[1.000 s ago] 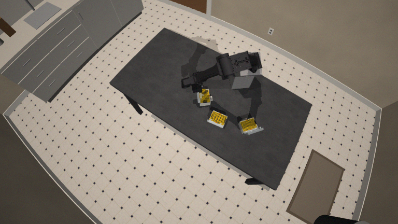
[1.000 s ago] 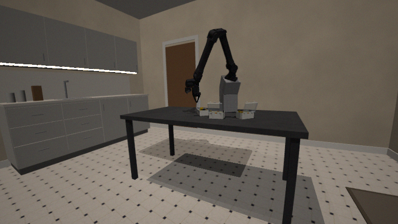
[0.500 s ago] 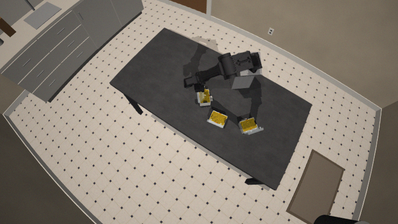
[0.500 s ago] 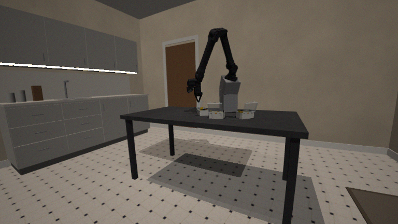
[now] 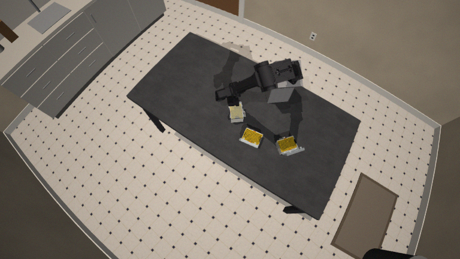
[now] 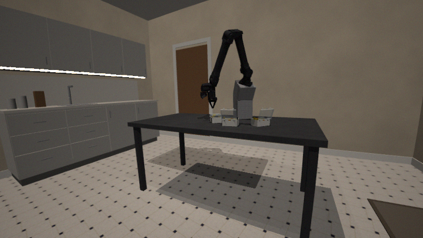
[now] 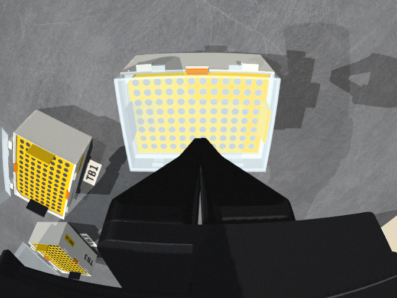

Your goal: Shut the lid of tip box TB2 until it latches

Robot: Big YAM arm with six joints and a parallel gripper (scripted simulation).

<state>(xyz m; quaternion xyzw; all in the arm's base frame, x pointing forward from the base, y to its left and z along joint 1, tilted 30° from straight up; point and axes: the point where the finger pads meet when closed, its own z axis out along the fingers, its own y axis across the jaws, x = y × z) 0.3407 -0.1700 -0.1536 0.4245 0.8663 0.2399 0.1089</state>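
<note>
My hand is 1 cm past the lid, 2 cm to the right of it and 8 cm above it. From my hand the other things lie so: tip box: 1 cm behind, 44 cm to the left, 7 cm below.
</note>
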